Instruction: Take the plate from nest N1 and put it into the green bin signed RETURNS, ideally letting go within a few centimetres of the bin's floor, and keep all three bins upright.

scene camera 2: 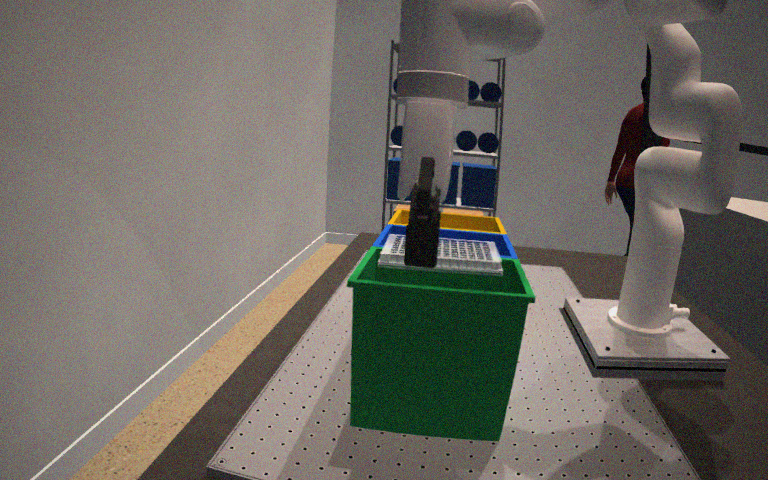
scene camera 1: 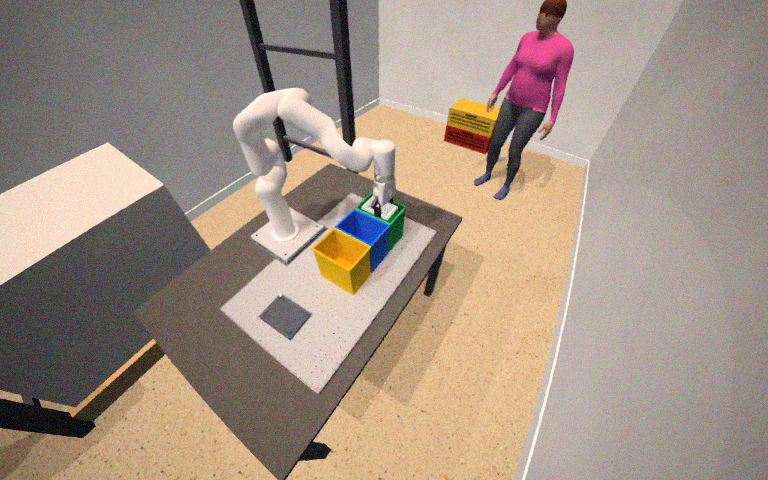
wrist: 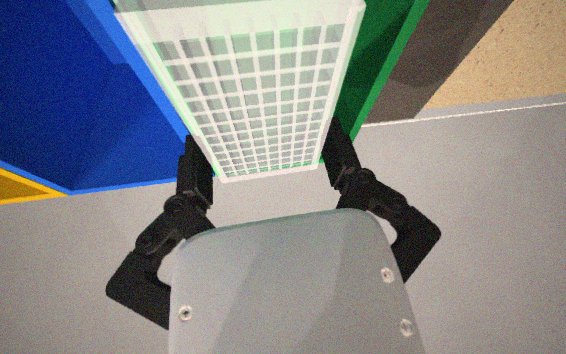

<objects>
blue bin: scene camera 2; scene camera 1; wrist 90,116
same spot on blue bin: (scene camera 2: pixel 502 242) = (scene camera 1: pixel 338 226)
</objects>
